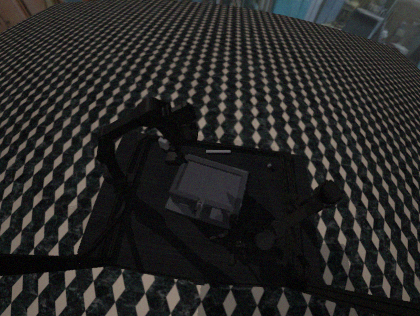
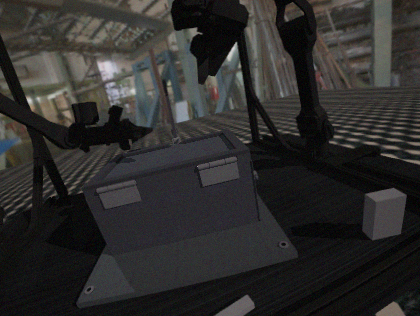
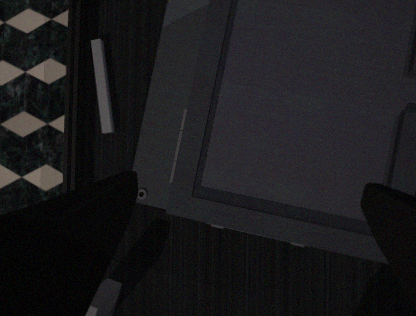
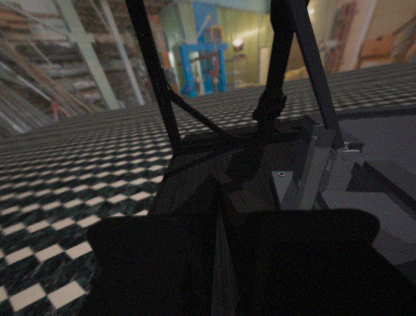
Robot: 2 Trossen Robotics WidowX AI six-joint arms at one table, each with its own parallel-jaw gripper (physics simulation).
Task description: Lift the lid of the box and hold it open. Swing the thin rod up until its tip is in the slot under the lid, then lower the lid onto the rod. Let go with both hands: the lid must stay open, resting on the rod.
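Observation:
The grey box (image 1: 199, 207) (image 2: 177, 204) stands on its flanged base (image 2: 202, 260) (image 3: 160, 125) in the middle of the dark table. Its lid (image 1: 209, 182) (image 2: 177, 153) (image 3: 285, 110) lies flat and looks closed. The thin dark rod (image 2: 168, 110) (image 4: 319, 88) stands steeply up from a small pivot at the box's front edge. My left gripper (image 1: 168, 150) (image 2: 205, 59) (image 3: 248, 188) is open and empty, high above the lid's back corner. My right gripper (image 2: 136, 131) (image 4: 216, 177) is shut on nothing, level with the lid's top and close to the rod.
A short white strip (image 1: 218, 151) (image 2: 235, 307) (image 3: 101, 84) lies on the dark table (image 1: 146, 251) behind the box. Dark frame posts (image 4: 153, 78) (image 2: 247, 94) rise beside the left arm's base. Checkered floor (image 1: 240, 63) surrounds the table.

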